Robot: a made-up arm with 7 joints.
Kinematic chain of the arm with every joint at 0, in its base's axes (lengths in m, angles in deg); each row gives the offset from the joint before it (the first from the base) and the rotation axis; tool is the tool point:
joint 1: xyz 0 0 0.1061 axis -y
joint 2: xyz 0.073 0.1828 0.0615 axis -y
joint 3: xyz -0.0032 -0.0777 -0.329 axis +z
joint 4: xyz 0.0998 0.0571 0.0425 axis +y
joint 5: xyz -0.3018 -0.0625 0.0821 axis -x
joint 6: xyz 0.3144 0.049 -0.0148 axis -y
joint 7: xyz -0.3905 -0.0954 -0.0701 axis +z
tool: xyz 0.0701 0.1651 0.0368
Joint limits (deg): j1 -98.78..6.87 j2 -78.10..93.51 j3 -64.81..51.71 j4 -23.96..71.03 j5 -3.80..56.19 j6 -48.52..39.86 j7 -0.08..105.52
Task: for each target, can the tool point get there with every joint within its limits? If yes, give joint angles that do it. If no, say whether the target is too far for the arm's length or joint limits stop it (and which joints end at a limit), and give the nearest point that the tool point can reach.
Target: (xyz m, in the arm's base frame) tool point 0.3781 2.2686 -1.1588
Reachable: no: too far | nearest point 0.1278 0.5536 -0.3213 | short by 1.925 m
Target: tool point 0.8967 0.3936 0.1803
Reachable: no: joint limits stop it (at a limit: joint 2, joint 3, joint 4, joint 5) | nearest point 0.7734 0.3069 0.1701 | short by 0.151 m
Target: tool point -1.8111 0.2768 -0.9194
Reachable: no: too far | nearest point -0.6243 0.1663 -0.3173 | short by 1.335 m
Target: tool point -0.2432 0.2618 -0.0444
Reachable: yes | joints -52.70 64.05 -50.51 41.25 45.24 23.18 88.24
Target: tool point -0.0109 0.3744 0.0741
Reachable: yes | joints -29.85 41.11 -55.68 35.20 44.79 -3.65 50.83
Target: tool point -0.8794 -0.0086 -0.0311
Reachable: no: joint limits stop it (at a limit: joint 1, joint 4, joint 6, joint 7) | nearest point -0.7016 0.0137 -0.0204 | short by 0.180 m
